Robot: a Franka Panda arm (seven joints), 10 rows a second.
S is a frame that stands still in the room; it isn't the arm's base.
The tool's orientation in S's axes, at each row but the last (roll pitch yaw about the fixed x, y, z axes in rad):
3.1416 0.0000 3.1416
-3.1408 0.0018 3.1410
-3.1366 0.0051 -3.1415
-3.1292 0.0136 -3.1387
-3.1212 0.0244 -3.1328
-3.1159 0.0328 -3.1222
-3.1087 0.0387 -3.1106
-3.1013 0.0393 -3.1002
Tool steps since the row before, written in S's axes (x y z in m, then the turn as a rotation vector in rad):
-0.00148 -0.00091 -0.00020 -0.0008 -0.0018 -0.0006
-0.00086 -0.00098 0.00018 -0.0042 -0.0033 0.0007
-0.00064 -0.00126 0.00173 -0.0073 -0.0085 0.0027
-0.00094 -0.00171 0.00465 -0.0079 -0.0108 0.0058
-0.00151 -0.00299 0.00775 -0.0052 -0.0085 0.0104
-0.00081 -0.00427 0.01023 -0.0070 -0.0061 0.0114
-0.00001 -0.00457 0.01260 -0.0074 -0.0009 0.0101
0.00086 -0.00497 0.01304 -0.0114 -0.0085 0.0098
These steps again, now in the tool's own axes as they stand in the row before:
0.00148 -0.00091 0.00020 0.0008 -0.0018 0.0006
0.00086 -0.00098 -0.00018 0.0042 -0.0033 -0.0007
0.00063 -0.00127 -0.00173 0.0073 -0.0085 -0.0027
0.00088 -0.00176 -0.00464 0.0079 -0.0108 -0.0058
0.00135 -0.00313 -0.00772 0.0050 -0.0087 -0.0104
0.00056 -0.00452 -0.01014 0.0067 -0.0063 -0.0115
-0.00034 -0.00498 -0.01244 0.0070 -0.0010 -0.0104
-0.00117 -0.00552 -0.01279 0.0113 -0.0084 -0.0099

